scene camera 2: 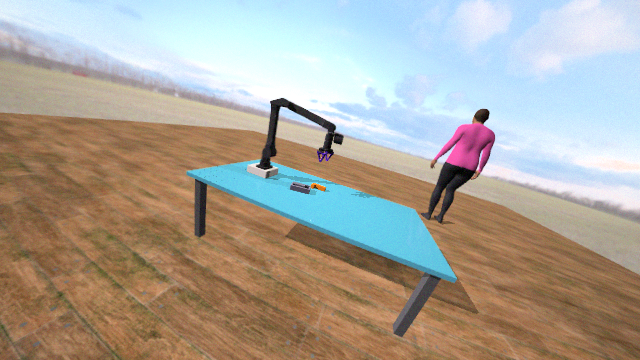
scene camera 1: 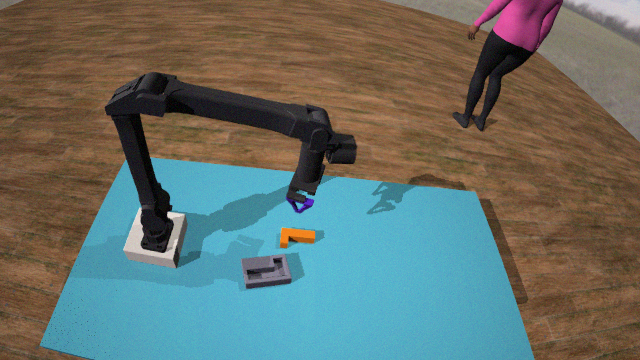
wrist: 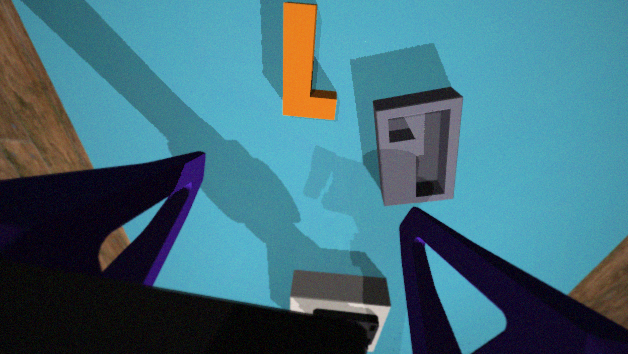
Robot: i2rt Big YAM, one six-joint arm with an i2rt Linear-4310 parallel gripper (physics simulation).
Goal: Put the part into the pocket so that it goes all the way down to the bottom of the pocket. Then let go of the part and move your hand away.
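Frame: origin at the arm's base, x left, y back, z up, level; millimetres.
Seen in the pictures: gripper, fingertip midpoint: (scene camera 2: 323, 161) (scene camera 1: 302, 199) (wrist: 311, 192); arm's base at its link origin: (scene camera 2: 264, 167) (scene camera 1: 158, 235).
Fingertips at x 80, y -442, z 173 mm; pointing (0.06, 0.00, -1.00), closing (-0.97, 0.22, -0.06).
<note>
Pixels of each thing's top centre, then the offset from my fingertips to it. Level surfaces: height alone.
- orange L-shaped part at its top centre: (wrist: 311, 67) (scene camera 1: 298, 236) (scene camera 2: 318, 185) dy -8, dx +16, dz -199 mm
- grey block at its top centre: (wrist: 418, 159) (scene camera 1: 265, 268) (scene camera 2: 301, 185) dy +83, dx -121, dz -193 mm
- blue table at its surface level: dz -229 mm
The orange L-shaped part (scene camera 1: 302, 235) (scene camera 2: 319, 187) (wrist: 298, 60) lies flat on the table, apart from the grey block. The grey block (scene camera 1: 255, 263) (scene camera 2: 300, 188) (wrist: 399, 175) has an L-shaped pocket in its top, and the pocket is empty. In the scene camera 1 view the part lies behind the block and slightly right. My gripper (scene camera 1: 300, 206) (scene camera 2: 323, 159) (wrist: 311, 192) is open and empty, high above the table. In the wrist view the part is at the top, beyond the fingertips; the block is at the right, just beyond the right fingertip.
The arm's white base (scene camera 1: 150, 257) (scene camera 2: 269, 173) (wrist: 340, 287) stands on the blue table (scene camera 1: 400, 280) (scene camera 2: 370, 222), left of the block in the scene camera 1 view. A person in a pink top (scene camera 1: 527, 25) (scene camera 2: 470, 147) stands on the floor beyond the table.
</note>
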